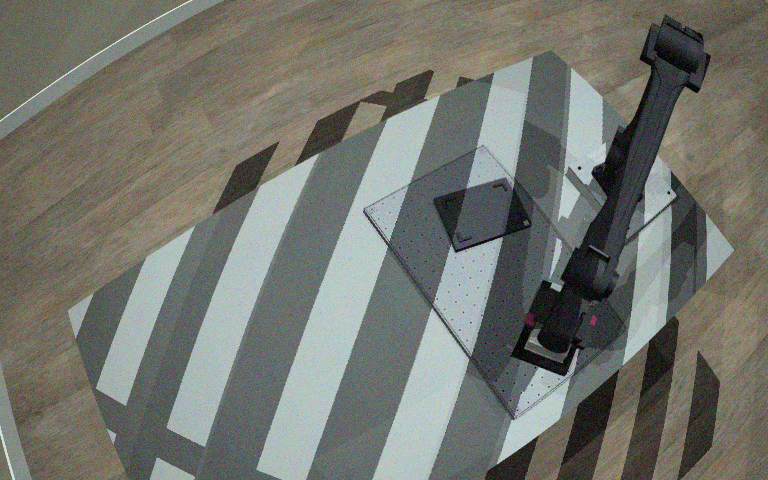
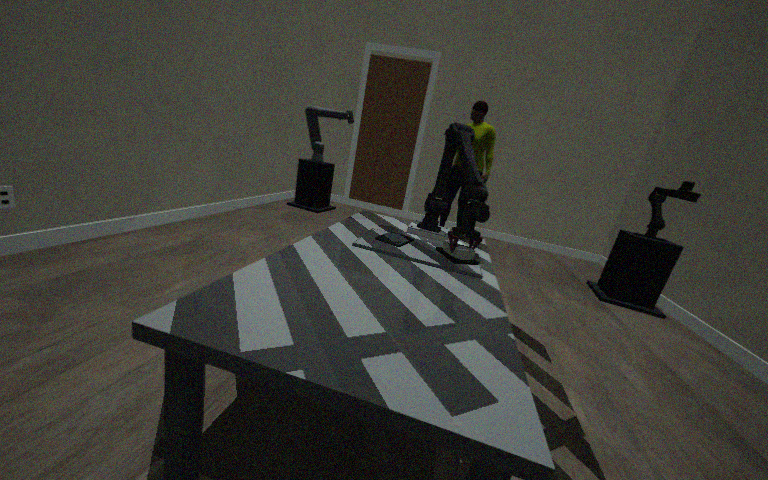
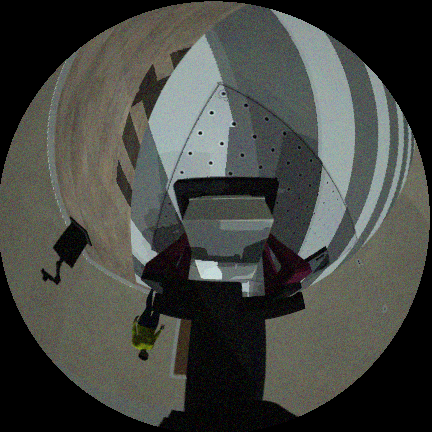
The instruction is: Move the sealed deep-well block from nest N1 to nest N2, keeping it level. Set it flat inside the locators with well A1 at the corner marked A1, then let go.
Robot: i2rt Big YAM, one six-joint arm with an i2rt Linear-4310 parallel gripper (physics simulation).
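Frame: origin at the arm's base, x left, y up, z ahead, level; centimetres.
Seen in the pictures: gripper, between the fingertips: [image 2: 461, 252] [image 3: 227, 230]; arm's base, origin of its link: [image 2: 428, 228].
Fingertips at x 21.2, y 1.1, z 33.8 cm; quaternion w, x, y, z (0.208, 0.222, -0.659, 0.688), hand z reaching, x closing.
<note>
Offsets run from my fingertips to a thing's top centre. Level surfaces: height alone.
The sealed deep-well block @(dx -1.6, dy +2.3, dz -2.1 cm) [image 1: 548, 349] [image 2: 462, 255] [image 3: 227, 225] is a pale grey box. It sits level in the black nest N1 @(dx -1.6, dy -1.3, dz -2.1 cm) [image 1: 537, 362] [image 3: 225, 186] at the near right end of the perforated base plate @(dx -17.3, dy -3.0, dz +1.0 cm) [image 1: 411, 224] [image 3: 209, 137]. My gripper [image 1: 561, 320] [image 2: 464, 240] [image 3: 227, 230] reaches down over the block, and its magenta fingers are shut on the block's two long sides. Nest N2 @(dx -29.9, dy -1.3, dz -1.4 cm) [image 1: 482, 214] [image 2: 393, 238] is a dark flat pad with corner locators further along the plate. It is empty and has a small light corner mark @(dx -23.5, dy -1.8, dz -8.2 cm) [image 1: 526, 222].
The plate lies on a grey-and-white striped table @(dy -4.3 cm) [image 1: 287, 286] [image 2: 344, 305]. Behind it stand a second arm on a black pedestal [image 2: 314, 181], a brown door [image 2: 389, 129] and a person in yellow [image 2: 484, 143]. A dark object [image 2: 613, 276] sits on the floor at right.
</note>
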